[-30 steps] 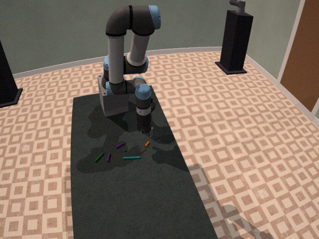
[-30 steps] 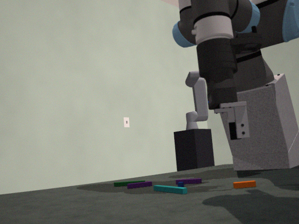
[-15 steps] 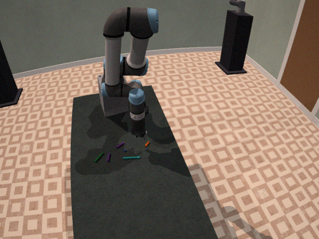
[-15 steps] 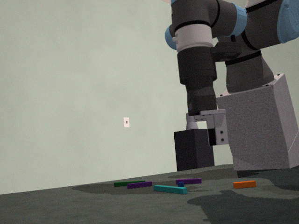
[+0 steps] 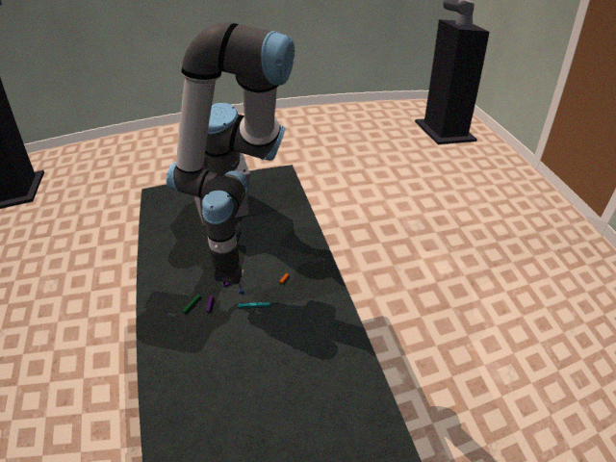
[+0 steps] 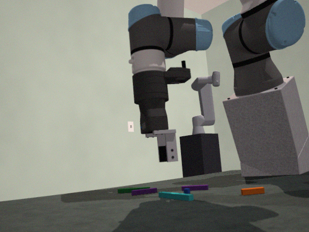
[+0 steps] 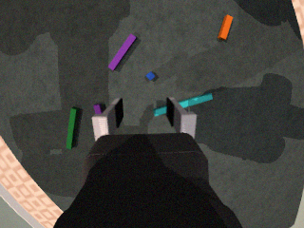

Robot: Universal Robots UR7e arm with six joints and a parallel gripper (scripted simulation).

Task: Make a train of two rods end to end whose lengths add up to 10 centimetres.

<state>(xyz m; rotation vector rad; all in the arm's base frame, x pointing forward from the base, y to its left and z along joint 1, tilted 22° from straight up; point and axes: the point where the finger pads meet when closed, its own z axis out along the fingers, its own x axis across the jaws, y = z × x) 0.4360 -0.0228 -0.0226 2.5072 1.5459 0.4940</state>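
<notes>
Now: the purple rod 80 mm to the right of my hand and 80 mm below it. Also, from my hand: turquoise rod (80 mm below, 50 mm to the left, 40 mm ahead); then small blue rod (80 mm below, 30 mm behind, 20 mm to the left); then green rod (140 mm to the right, 80 mm below, 10 mm behind).
</notes>
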